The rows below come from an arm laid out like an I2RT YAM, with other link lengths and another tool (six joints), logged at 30 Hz.
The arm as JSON. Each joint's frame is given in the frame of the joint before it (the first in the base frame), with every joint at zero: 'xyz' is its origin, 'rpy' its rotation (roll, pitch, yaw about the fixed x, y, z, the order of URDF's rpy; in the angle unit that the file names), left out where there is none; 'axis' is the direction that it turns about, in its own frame. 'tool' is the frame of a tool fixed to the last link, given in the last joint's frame.
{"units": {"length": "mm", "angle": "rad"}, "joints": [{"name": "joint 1", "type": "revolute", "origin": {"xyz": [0.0, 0.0, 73.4]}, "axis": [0.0, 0.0, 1.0]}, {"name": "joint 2", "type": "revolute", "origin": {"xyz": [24.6, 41.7, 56.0], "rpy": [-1.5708, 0.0, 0.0]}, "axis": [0.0, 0.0, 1.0]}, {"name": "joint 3", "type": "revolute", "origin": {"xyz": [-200.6, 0.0, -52.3], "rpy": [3.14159, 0.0, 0.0]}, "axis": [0.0, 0.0, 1.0]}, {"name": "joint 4", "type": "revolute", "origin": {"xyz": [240.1, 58.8, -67.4]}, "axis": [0.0, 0.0, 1.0]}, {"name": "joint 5", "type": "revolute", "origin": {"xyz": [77.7, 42.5, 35.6], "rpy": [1.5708, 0.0, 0.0]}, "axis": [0.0, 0.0, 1.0]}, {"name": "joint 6", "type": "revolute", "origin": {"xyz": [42.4, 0.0, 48.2], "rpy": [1.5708, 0.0, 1.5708]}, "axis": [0.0, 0.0, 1.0]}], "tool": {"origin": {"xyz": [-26.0, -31.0, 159.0], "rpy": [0.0, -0.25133, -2.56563]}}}
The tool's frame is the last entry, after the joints.
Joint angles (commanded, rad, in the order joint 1, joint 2, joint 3, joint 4, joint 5, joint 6), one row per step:
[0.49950, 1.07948, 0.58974, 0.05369, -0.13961, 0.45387]
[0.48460, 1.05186, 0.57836, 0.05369, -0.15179, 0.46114]
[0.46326, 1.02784, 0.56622, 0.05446, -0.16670, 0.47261]
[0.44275, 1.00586, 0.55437, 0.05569, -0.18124, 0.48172]
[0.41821, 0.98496, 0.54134, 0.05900, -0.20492, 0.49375]
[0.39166, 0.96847, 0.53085, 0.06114, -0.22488, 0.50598]
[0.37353, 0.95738, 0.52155, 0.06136, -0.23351, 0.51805]
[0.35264, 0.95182, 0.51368, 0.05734, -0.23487, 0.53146]
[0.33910, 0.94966, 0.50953, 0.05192, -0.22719, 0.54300]
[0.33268, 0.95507, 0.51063, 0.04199, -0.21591, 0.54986]
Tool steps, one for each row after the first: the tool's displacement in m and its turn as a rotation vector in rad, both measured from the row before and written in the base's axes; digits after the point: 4 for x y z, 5 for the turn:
[0.0003, -0.0047, 0.0058, 0.01740, -0.00790, -0.00680]
[0.0016, -0.0067, 0.0041, 0.01950, -0.00217, -0.01224]
[0.0014, -0.0063, 0.0034, 0.01682, -0.00269, -0.01063]
[0.0012, -0.0063, 0.0031, 0.02181, 0.00025, -0.00713]
[0.0023, -0.0074, 0.0022, 0.01919, 0.00221, -0.01246]
[0.0019, -0.0061, -0.0001, 0.01281, 0.00594, -0.01441]
[0.0034, -0.0083, -0.0028, 0.00845, 0.01331, -0.02444]
[0.0031, -0.0069, -0.0028, 0.00368, 0.01201, -0.02487]
[0.0023, -0.0046, -0.0044, -0.00346, 0.01547, -0.01941]

